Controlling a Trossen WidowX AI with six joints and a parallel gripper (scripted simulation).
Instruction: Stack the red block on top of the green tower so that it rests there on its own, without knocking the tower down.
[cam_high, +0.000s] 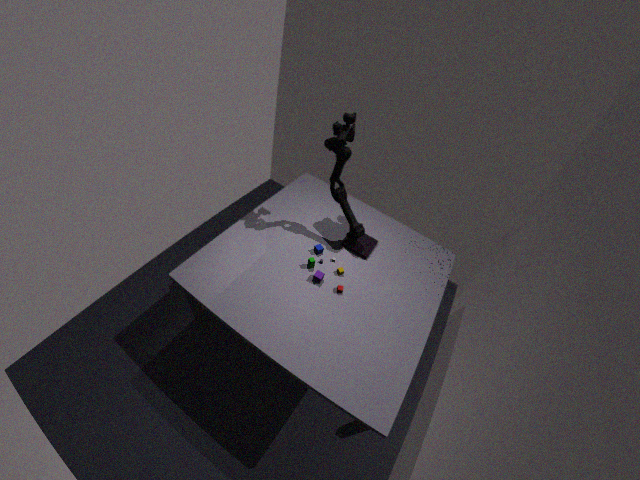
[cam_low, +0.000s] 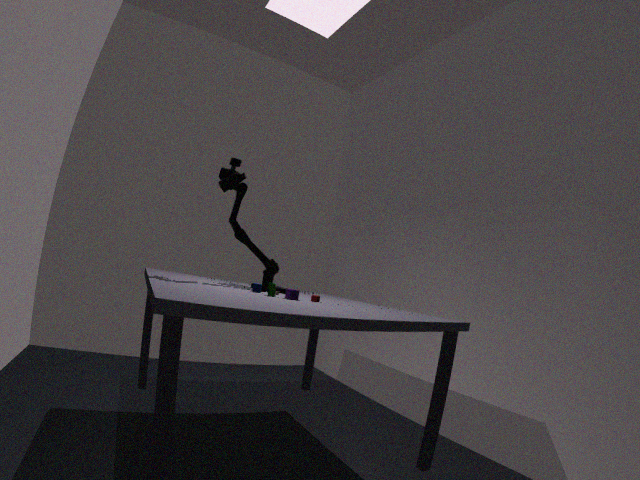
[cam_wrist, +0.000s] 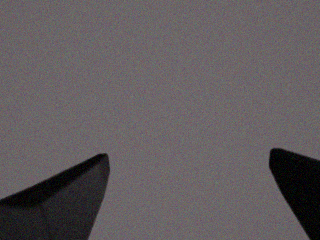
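My gripper tip is now 65 cm above the red block, 53 cm short of it and 45 cm to the right of it. From my gripper tip the other things lie so: purple block: 64 cm below, 56 cm ahead, 32 cm to the left; blue block: 64 cm below, 40 cm ahead, 19 cm to the left; yellow block: 65 cm below, 43 cm ahead, 38 cm to the left.
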